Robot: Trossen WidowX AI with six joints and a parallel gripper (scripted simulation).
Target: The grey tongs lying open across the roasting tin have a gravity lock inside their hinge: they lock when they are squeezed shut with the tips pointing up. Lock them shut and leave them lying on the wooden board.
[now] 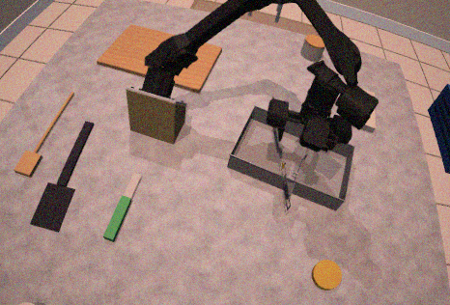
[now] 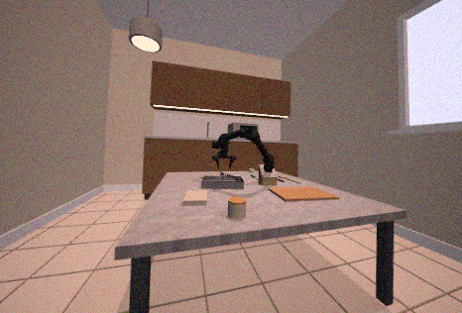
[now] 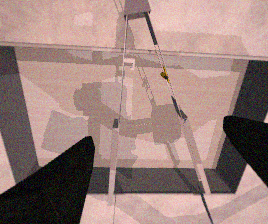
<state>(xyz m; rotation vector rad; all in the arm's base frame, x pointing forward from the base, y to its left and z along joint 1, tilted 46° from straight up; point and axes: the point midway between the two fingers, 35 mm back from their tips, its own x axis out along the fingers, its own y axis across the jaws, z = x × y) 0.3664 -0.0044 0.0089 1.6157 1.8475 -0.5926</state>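
My gripper tip is 60 mm above the yellow lock slider, 30 mm to the left of it and 20 mm past it. The rest, counted from my gripper tip: roasting tin 100 mm below, 40 mm to the left, 10 mm ahead; orange disc 230 mm to the right, 160 mm ahead, 110 mm below; beige block 360 mm to the left, 180 mm ahead, 110 mm below.
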